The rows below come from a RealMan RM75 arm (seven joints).
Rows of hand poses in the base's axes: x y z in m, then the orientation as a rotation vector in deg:
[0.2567, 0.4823, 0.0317, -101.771, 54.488, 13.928]
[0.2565, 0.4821, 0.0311, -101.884, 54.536, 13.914]
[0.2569, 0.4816, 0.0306, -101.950, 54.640, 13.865]
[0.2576, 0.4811, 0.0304, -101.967, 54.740, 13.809]
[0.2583, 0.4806, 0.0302, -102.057, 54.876, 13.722]
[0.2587, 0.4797, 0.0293, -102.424, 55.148, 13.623]
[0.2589, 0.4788, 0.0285, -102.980, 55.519, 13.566]
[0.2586, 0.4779, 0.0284, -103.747, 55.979, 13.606]
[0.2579, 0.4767, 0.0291, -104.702, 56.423, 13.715]
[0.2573, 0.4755, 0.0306, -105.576, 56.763, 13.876]
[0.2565, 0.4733, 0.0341, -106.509, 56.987, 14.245]
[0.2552, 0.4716, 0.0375, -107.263, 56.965, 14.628]
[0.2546, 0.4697, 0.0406, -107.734, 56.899, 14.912]
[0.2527, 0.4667, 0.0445, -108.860, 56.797, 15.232]
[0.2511, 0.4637, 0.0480, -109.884, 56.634, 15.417]
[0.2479, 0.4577, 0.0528, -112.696, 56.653, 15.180]
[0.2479, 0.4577, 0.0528, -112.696, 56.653, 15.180]
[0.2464, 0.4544, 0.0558, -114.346, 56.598, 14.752]
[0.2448, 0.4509, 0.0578, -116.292, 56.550, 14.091]
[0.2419, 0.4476, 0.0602, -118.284, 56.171, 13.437]
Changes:
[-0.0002, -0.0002, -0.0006, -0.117, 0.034, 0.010]
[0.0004, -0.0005, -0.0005, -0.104, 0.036, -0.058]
[0.0007, -0.0005, -0.0002, -0.062, 0.022, -0.078]
[0.0007, -0.0005, -0.0002, -0.145, 0.033, -0.084]
[0.0004, -0.0009, -0.0009, -0.432, 0.143, -0.061]
[0.0002, -0.0009, -0.0008, -0.615, 0.254, -0.026]
[-0.0003, -0.0009, -0.0001, -0.799, 0.400, 0.047]
[-0.0007, -0.0012, 0.0007, -0.937, 0.465, 0.160]
[-0.0006, -0.0012, 0.0015, -0.819, 0.430, 0.212]
[-0.0008, -0.0022, 0.0035, -0.775, 0.514, 0.390]
[-0.0013, -0.0017, 0.0034, -0.537, 0.364, 0.469]
[-0.0006, -0.0019, 0.0031, -0.307, 0.230, 0.341]
[-0.0019, -0.0030, 0.0039, -0.850, 0.340, 0.636]
[-0.0016, -0.0030, 0.0035, -0.779, 0.204, 0.576]
[-0.0032, -0.0060, 0.0048, -2.494, 0.309, 1.004]
[0.0000, 0.0000, 0.0000, 0.000, 0.000, 0.000]
[-0.0015, -0.0033, 0.0030, -1.516, -0.036, 0.518]
[-0.0016, -0.0035, 0.0020, -1.835, -0.129, 0.541]
[-0.0029, -0.0033, 0.0024, -1.766, -0.254, 0.760]

